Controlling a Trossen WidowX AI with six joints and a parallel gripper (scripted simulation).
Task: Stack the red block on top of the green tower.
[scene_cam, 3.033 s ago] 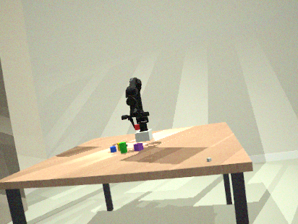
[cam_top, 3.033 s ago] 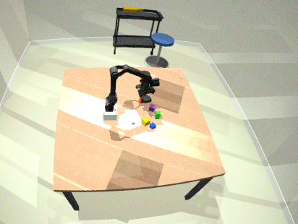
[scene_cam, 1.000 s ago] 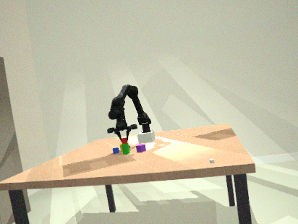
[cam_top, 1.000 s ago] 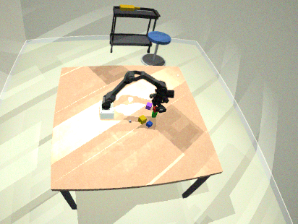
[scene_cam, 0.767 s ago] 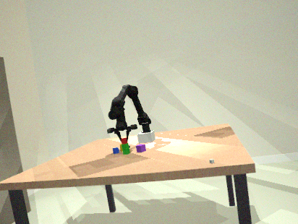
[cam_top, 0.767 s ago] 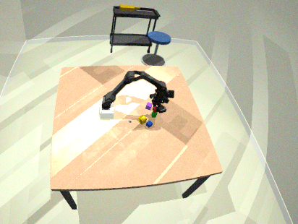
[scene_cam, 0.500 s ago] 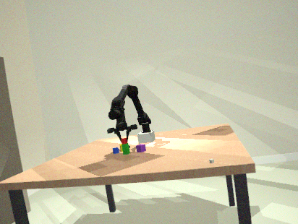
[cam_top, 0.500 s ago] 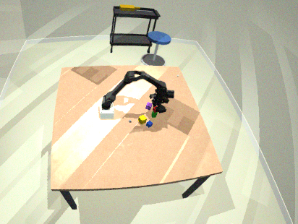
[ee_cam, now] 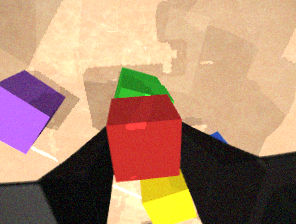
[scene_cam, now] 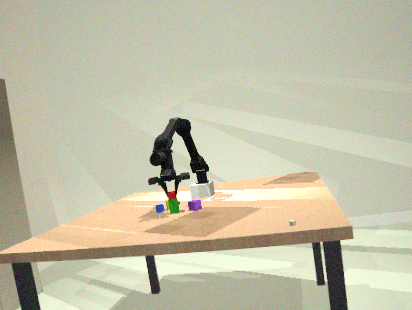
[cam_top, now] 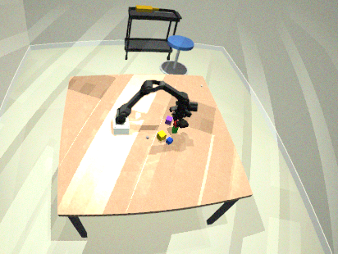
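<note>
Now: gripper tip 1 cm below the red block. From my gripper tip the other things lie so: purple block: 9 cm to the left, 5 cm below, 3 cm behind; blue block: 9 cm to the right, 6 cm below, 6 cm behind; yellow block: 11 cm behind, 5 cm to the right, 5 cm below.
</note>
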